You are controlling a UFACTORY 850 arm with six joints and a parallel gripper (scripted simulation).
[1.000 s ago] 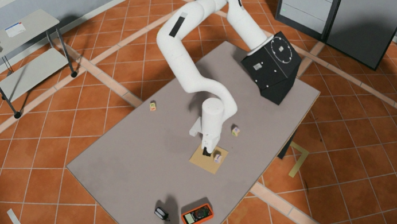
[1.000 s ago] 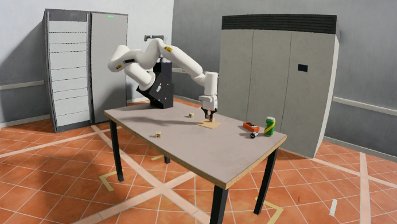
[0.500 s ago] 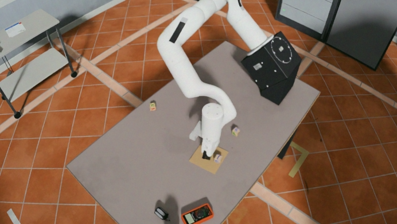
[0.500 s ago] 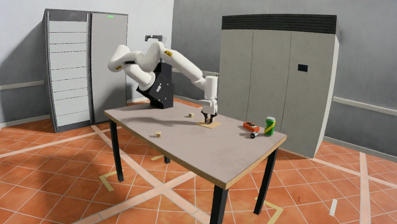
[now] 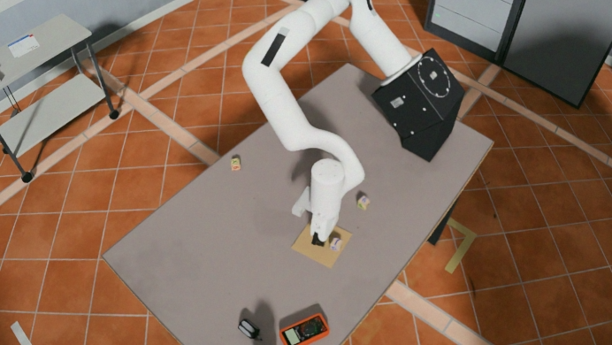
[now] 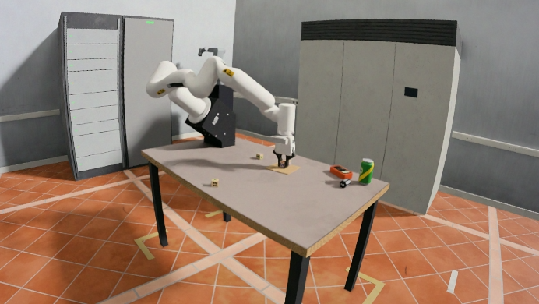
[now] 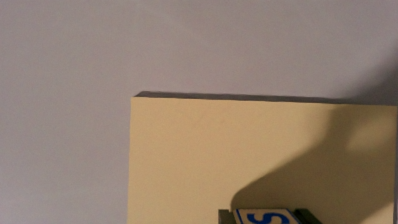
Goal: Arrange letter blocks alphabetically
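My hand is 3 cm above the tan mat. From my hand the other things lie so: green can 43 cm ahead, 13 cm to the left, 3 cm above; then orange multimeter 28 cm ahead, 15 cm to the left, 1 cm below; then small black device 37 cm ahead, 3 cm to the left, 1 cm below.
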